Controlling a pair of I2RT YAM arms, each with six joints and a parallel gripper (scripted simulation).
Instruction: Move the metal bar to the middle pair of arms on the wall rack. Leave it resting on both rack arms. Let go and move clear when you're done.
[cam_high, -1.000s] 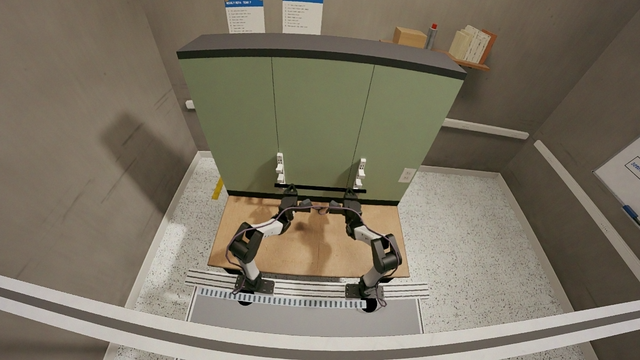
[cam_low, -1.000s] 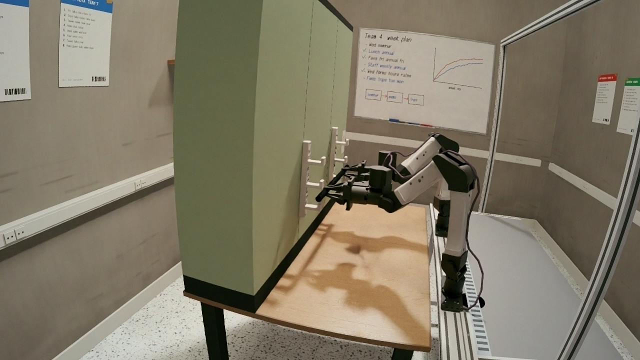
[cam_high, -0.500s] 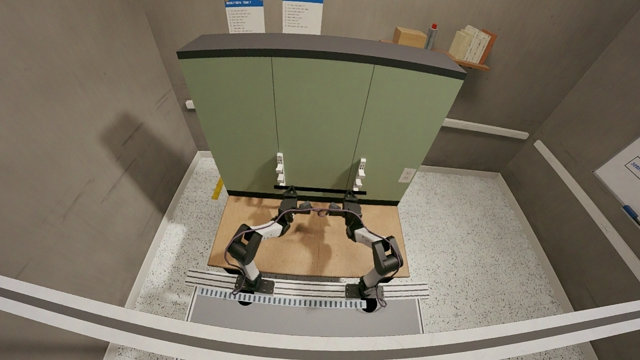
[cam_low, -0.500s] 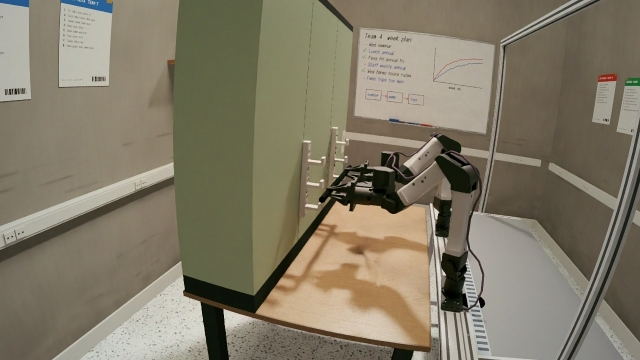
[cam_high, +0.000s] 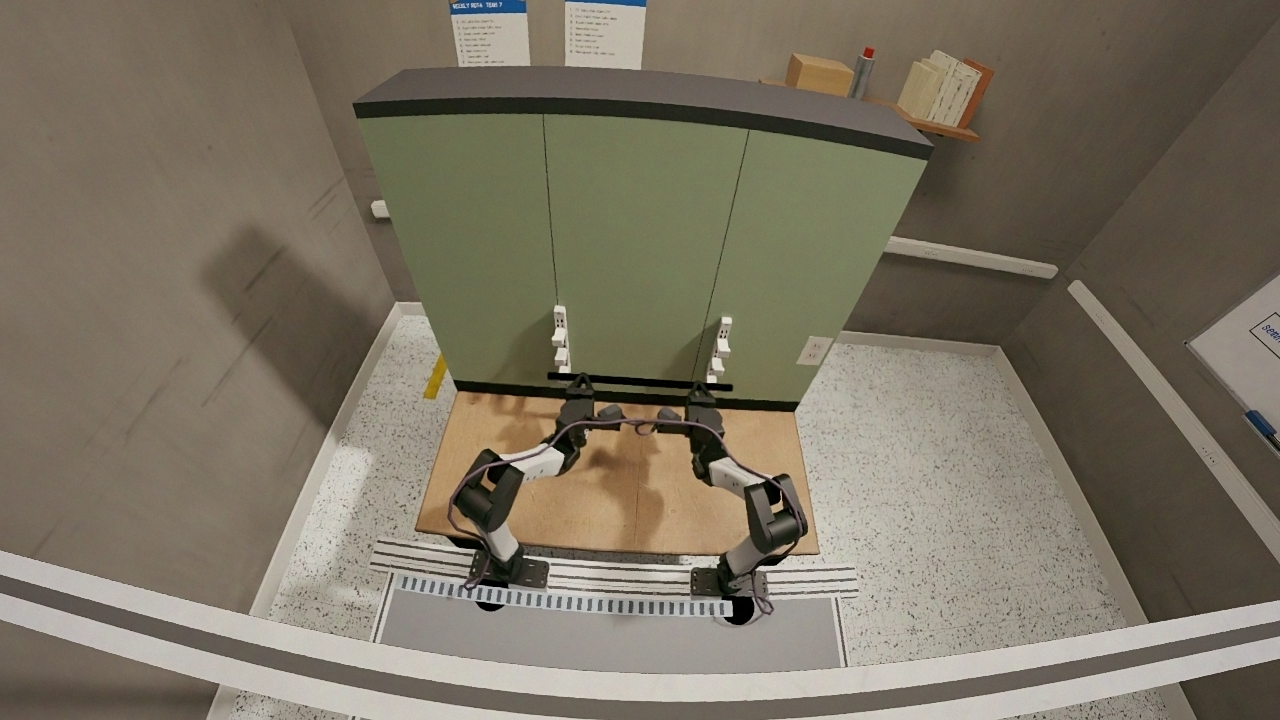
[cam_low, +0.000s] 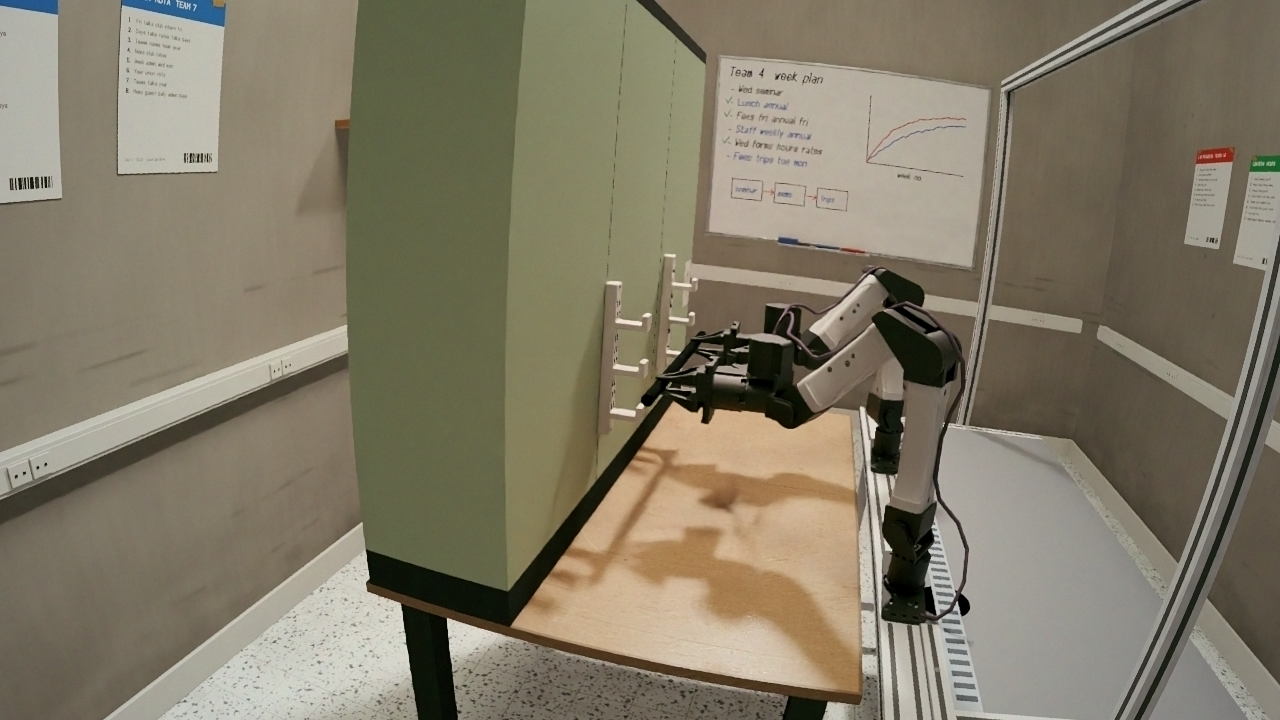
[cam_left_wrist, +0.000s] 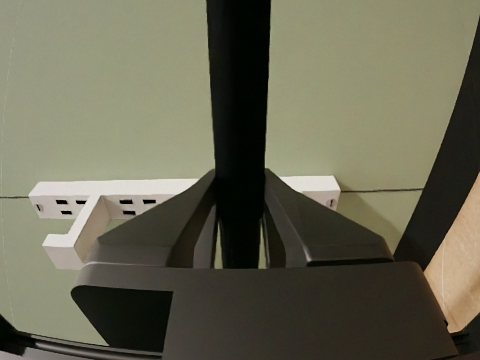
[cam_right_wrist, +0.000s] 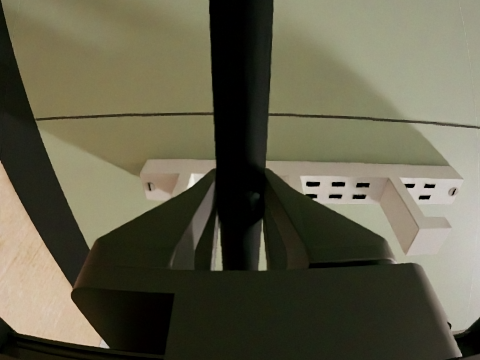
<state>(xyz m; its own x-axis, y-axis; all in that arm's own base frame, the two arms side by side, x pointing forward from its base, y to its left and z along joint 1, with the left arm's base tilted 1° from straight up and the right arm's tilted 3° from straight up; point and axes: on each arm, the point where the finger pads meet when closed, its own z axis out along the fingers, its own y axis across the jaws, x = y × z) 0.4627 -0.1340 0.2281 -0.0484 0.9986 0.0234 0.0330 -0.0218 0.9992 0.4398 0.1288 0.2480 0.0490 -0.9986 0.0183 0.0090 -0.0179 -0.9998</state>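
My left gripper is now 15 cm to the left of the black metal bar. The rest, counted from my left hand: wall socket 62 cm to the right, 9 cm ahead, 7 cm above; black base strip 20 cm below, 11 cm to the right, 8 cm ahead; green wall panel 22 cm above, 20 cm ahead, 11 cm to the right.
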